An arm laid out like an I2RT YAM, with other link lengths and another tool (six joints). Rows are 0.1 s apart.
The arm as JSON. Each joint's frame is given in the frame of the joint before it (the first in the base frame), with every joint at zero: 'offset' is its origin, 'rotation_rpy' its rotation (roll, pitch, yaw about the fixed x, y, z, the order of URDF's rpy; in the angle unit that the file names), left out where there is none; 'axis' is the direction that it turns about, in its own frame. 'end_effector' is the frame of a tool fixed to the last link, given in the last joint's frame.
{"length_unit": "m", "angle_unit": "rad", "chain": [
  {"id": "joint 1", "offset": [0.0, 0.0, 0.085], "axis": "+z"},
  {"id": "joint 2", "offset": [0.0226, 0.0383, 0.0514], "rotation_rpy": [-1.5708, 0.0, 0.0], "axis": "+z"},
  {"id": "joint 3", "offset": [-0.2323, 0.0, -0.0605], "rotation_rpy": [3.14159, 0.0, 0.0], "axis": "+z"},
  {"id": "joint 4", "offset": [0.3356, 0.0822, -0.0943], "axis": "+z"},
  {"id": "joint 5", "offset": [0.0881, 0.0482, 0.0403], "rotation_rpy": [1.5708, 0.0, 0.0], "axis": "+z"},
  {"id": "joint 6", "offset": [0.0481, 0.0, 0.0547], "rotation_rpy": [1.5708, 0.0, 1.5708], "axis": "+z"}
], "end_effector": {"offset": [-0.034, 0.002, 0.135], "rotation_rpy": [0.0, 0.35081, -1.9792]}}
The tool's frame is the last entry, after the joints.
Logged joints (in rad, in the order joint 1, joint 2, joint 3, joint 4, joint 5, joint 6), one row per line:
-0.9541, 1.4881, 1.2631, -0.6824, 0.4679, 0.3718
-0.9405, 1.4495, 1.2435, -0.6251, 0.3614, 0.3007
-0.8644, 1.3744, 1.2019, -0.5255, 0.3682, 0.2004
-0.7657, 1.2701, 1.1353, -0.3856, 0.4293, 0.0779
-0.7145, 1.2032, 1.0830, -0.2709, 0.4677, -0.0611
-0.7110, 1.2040, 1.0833, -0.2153, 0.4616, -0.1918
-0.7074, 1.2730, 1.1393, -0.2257, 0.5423, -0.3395
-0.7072, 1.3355, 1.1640, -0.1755, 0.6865, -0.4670
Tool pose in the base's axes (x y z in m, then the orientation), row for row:
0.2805, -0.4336, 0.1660, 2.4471, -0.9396, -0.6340
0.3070, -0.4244, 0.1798, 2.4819, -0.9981, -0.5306
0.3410, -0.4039, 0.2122, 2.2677, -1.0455, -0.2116
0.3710, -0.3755, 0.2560, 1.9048, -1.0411, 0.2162
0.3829, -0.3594, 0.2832, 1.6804, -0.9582, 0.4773
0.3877, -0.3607, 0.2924, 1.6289, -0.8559, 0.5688
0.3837, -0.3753, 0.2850, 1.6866, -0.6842, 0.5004
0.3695, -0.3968, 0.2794, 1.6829, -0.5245, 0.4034
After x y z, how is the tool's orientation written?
As angles about the fixed x, y, z axes (roll, pitch, yaw), in radians.
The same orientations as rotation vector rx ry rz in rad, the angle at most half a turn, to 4 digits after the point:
1.8756, -1.0215, 0.7764
1.9313, -0.9324, 0.9197
1.9075, -0.7370, 1.0341
1.8094, -0.5187, 1.1271
1.7333, -0.3459, 1.1482
1.7184, -0.2107, 1.1173
1.7480, -0.0995, 0.9438
1.7216, -0.0581, 0.7404

